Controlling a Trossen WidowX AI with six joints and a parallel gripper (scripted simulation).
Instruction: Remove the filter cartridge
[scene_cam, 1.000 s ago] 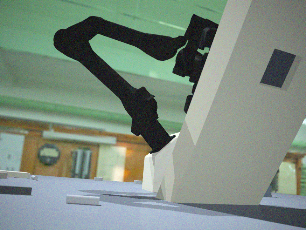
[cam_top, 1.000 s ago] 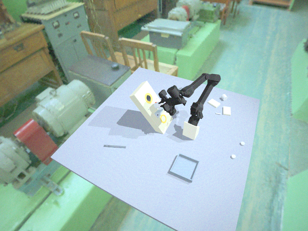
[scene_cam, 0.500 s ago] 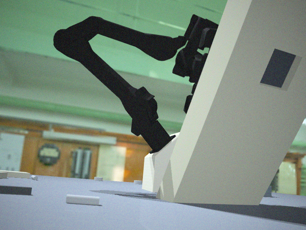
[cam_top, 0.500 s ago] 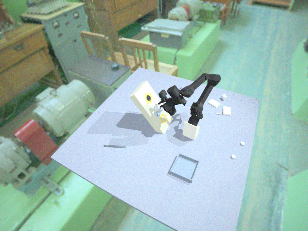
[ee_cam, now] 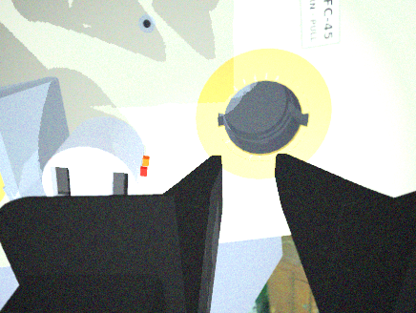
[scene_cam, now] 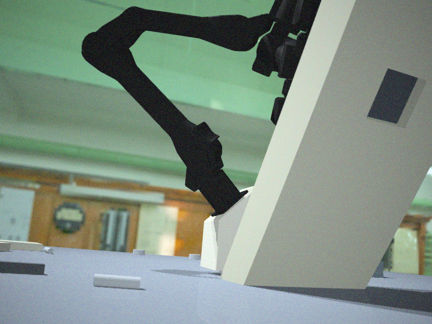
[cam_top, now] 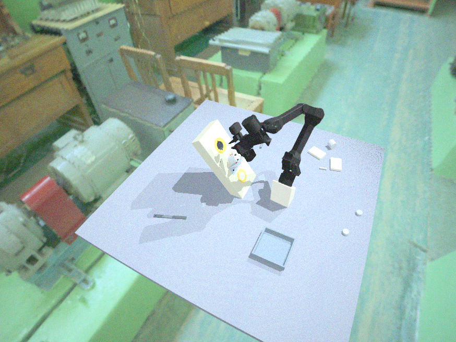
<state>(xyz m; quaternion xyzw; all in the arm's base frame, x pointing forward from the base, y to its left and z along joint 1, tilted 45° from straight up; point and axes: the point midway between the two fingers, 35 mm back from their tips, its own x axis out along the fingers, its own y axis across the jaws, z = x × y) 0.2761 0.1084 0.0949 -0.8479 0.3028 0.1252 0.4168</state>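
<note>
The round filter cartridge is 8 cm below my gripper tip, 2 cm behind it and 1 cm to the right of it. Also, from my gripper tip: cream service panel 10 cm below, 2 cm ahead; tray 37 cm behind, 27 cm to the left, 25 cm below.
</note>
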